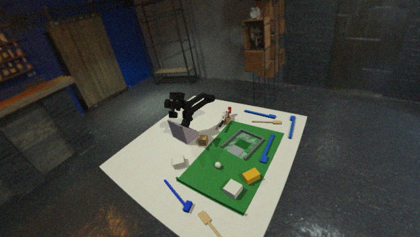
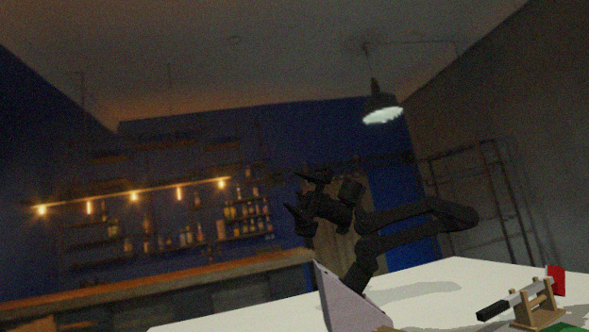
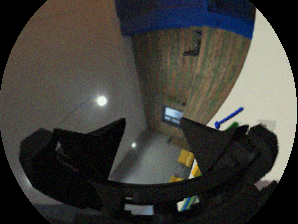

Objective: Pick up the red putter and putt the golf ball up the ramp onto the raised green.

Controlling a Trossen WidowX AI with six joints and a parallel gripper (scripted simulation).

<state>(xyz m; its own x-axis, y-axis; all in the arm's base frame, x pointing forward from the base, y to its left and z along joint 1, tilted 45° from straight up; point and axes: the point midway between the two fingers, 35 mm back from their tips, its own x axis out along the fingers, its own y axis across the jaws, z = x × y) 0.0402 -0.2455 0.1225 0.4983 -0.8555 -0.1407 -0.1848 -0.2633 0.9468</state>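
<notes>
Now: gripper tip 450 mm to the right of the wooden stand, 340 mm above it and 110 mm short of it. The rest, counted from my gripper tip: green mat: 420 mm ahead, 380 mm below, 130 mm to the left; white golf ball: 380 mm ahead, 360 mm below, 20 mm to the right; wooden cube: 350 mm below, 130 mm ahead, 120 mm to the left.
</notes>
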